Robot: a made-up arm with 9 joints. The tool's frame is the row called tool.
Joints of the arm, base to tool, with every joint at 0 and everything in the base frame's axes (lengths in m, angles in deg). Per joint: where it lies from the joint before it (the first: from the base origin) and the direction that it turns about. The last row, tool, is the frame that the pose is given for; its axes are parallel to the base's.
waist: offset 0 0 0.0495 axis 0 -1 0
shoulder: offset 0.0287 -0.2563 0.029 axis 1 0 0
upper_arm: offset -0.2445 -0.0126 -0.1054 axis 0 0 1
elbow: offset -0.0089 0.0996 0.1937 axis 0 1 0
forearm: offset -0.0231 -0.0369 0.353 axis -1 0 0
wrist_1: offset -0.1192 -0.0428 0.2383 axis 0 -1 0
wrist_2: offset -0.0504 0.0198 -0.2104 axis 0 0 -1
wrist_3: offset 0.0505 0.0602 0.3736 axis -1 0 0
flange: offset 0.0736 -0.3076 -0.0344 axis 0 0 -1
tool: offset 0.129 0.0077 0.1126
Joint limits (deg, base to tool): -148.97..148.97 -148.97..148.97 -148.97..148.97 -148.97..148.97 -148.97..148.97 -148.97..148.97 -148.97..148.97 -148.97..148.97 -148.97..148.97
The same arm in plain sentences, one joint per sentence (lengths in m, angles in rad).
The arm has nine revolute joints in a row. What follows holds with every joint at zero, and every direction is one of the base frame's. The first joint is mounted 0.0495 m along +z from the base frame's origin and rotates about -y, from -2.6000 to 2.6000 rad. The second joint is mounted 0.0287 m along +x and 0.2563 m along -y and 0.0290 m along +z from the first joint and rotates about +x, from -2.6000 to 2.6000 rad. The third joint is mounted 0.2445 m along -x and 0.0126 m along -y and 0.1054 m along -z from the second joint and rotates about +z, from -2.6000 to 2.6000 rad. The fourth joint is mounted 0.0089 m along -x and 0.0996 m along +y and 0.1937 m along +z from the third joint and rotates about +y, from -2.6000 to 2.6000 rad. The fifth joint is mounted 0.0231 m along -x and 0.0369 m along -y and 0.3530 m along +z from the fourth joint and rotates about -x, from -2.6000 to 2.6000 rad. The sixth joint is mounted 0.1192 m along -x and 0.0428 m along -y and 0.2383 m along +z from the fifth joint and rotates about -y, from -2.6000 to 2.6000 rad. The seventh joint is mounted 0.0504 m along -x and 0.0198 m along +y and 0.2104 m along -z from the sixth joint and rotates about -z, from -2.6000 to 2.6000 rad. The eighth joint is mounted 0.0505 m along +x and 0.0602 m along +y and 0.3736 m along +z from the seventh joint and rotates about -x, from -2.6000 to 2.6000 rad. The ninth joint is mounted 0.0736 m along +x and 0.3076 m along -y and 0.0344 m along -z from the eighth joint and rotates about -z, from -2.6000 to 2.6000 rad. The tool frame, which is the frame that the pose is given for, is mounted 0.1290 m along +x and 0.0077 m along +y and 0.1126 m along +z from the ninth joint; its axes are parallel to the base frame's.
